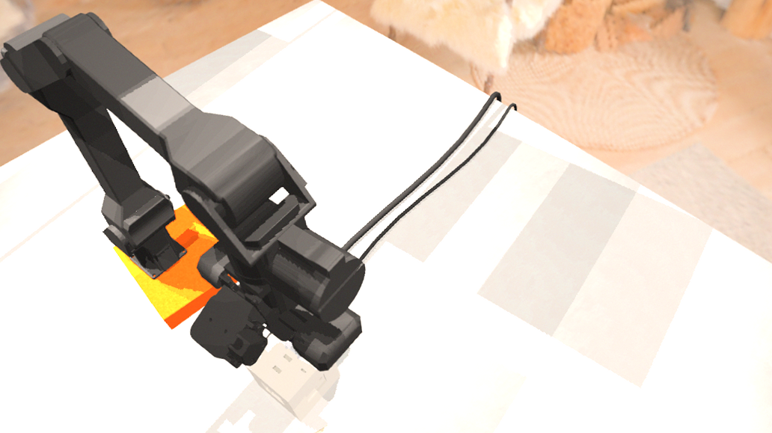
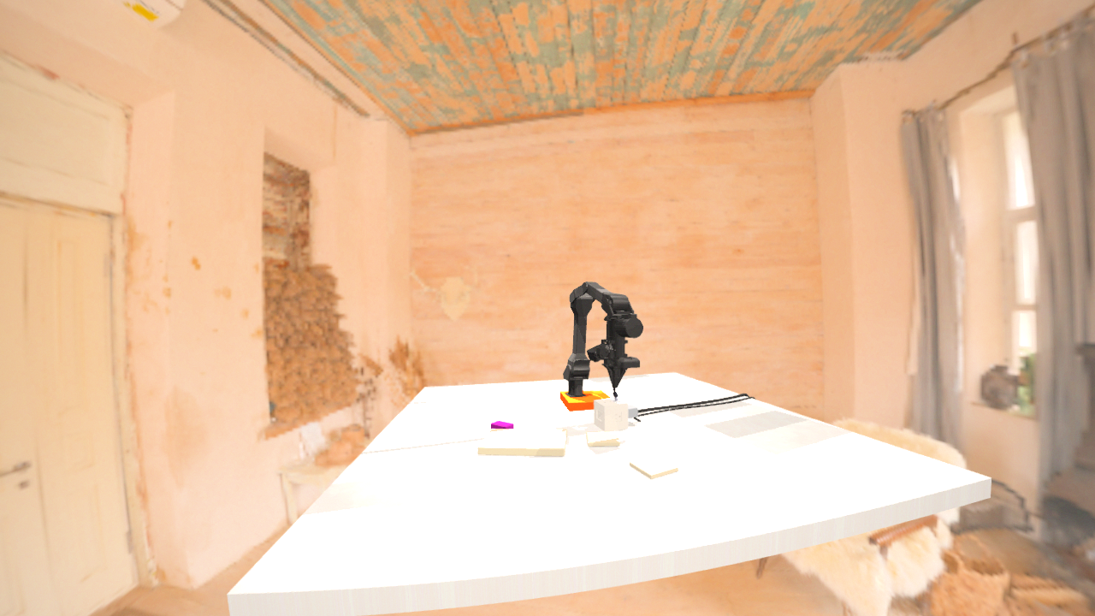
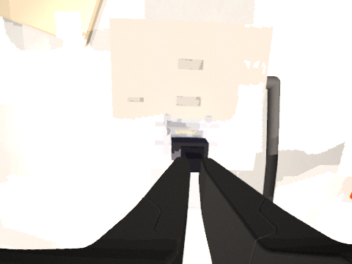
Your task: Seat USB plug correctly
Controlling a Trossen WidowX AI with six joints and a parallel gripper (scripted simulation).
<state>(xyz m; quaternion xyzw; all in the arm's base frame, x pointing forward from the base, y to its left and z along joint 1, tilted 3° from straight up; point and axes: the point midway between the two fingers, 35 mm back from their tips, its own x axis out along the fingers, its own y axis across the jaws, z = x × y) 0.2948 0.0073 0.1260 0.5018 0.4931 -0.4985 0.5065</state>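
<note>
My gripper tip is now 20 mm above the dark USB plug. Round my gripper tip: large pale slab 290 mm to the right, 110 mm below, 40 mm ahead; magenta block 330 mm to the right, 110 mm below, 110 mm behind.
</note>
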